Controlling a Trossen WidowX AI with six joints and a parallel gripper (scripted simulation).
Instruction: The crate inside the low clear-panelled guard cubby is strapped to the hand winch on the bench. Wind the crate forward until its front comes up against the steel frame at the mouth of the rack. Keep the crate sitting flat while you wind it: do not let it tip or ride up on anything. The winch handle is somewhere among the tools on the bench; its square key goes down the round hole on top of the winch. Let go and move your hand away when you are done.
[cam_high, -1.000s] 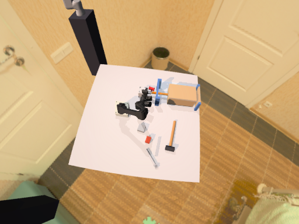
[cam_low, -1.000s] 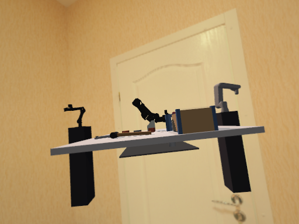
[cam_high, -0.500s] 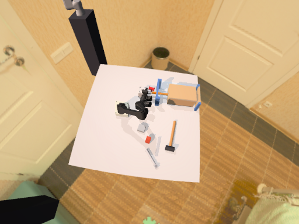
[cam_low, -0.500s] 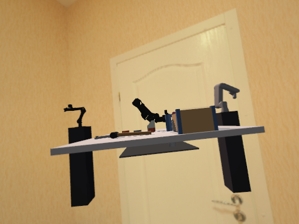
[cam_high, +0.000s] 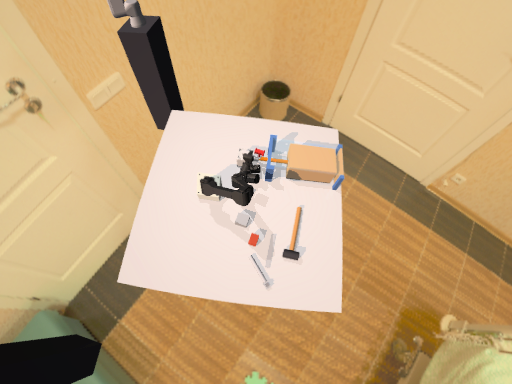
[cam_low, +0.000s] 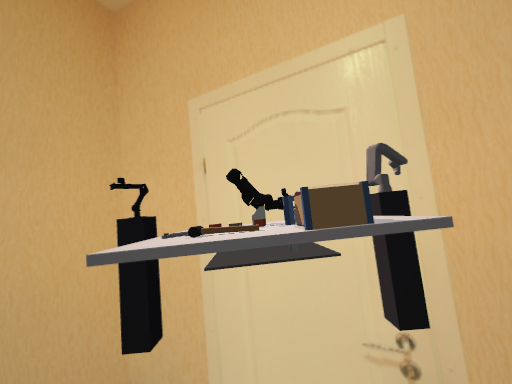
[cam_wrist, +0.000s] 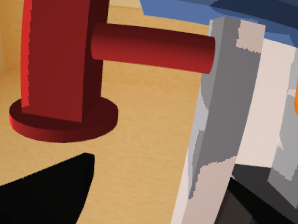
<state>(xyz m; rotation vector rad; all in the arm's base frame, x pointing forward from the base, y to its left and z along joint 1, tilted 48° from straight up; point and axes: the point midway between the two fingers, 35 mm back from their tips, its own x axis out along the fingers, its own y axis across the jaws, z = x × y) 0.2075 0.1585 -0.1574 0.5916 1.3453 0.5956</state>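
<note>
My gripper tip is 1 cm short of the winch handle and 1 cm above it. The rest, counted from my gripper tip: red knob 5 cm ahead, 2 cm above, 1 cm to the right; then blue frame 11 cm ahead, 2 cm to the left, 2 cm below; then white winch 10 cm below, 7 cm behind.
</note>
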